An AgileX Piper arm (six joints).
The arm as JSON. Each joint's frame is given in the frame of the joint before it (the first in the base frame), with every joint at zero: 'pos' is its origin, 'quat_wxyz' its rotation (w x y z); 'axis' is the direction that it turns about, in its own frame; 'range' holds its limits. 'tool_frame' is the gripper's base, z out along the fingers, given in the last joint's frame.
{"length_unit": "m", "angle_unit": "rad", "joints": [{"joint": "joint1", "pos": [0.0, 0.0, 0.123], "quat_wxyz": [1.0, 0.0, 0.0, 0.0], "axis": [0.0, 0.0, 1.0], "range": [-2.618, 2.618]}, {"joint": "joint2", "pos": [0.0, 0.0, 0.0], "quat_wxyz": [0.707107, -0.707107, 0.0, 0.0], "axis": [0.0, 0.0, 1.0], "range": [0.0, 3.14]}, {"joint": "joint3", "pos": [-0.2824, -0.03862, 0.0], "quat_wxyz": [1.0, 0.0, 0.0, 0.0], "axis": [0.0, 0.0, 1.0], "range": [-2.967, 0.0]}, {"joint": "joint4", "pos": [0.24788, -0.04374, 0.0], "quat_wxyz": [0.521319, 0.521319, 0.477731, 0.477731], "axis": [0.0, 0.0, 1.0], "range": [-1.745, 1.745]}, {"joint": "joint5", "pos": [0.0, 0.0, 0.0], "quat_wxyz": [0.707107, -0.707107, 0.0, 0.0], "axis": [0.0, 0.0, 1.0], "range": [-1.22, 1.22]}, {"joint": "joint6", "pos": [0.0, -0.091, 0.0], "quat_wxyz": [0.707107, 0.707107, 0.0, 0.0], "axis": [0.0, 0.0, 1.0], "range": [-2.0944, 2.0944]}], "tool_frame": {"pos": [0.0, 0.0, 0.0], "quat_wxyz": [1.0, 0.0, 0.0, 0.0]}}
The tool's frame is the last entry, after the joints.
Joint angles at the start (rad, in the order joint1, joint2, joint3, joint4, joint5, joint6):
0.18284 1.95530 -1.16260 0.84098 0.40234 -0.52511
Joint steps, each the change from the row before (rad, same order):
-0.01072 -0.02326 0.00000 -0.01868 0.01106 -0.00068
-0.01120 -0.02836 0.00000 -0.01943 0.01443 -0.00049
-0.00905 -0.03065 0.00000 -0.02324 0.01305 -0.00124
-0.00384 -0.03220 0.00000 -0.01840 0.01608 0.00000
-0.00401 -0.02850 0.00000 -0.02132 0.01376 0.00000
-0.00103 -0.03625 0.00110 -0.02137 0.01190 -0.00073
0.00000 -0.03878 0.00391 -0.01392 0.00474 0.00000
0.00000 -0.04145 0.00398 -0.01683 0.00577 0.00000
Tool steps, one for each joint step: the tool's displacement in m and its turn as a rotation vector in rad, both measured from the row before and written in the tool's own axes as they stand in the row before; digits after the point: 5 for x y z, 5 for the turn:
-0.00375 -0.00049 -0.00879 0.00018 -0.01226 -0.01615
-0.00415 0.00010 -0.01057 -0.00132 -0.01401 -0.01783
-0.00411 0.00091 -0.01115 0.00027 -0.01565 -0.02445
-0.00351 0.00315 -0.01117 -0.00497 -0.01357 -0.02335
-0.00297 0.00229 -0.00997 -0.00101 -0.01144 -0.02471
-0.00347 0.00408 -0.01221 -0.00171 -0.01824 -0.02969
-0.00350 0.00436 -0.01269 -0.00087 -0.02560 -0.02293
-0.00361 0.00450 -0.01359 0.00012 -0.02654 -0.02616

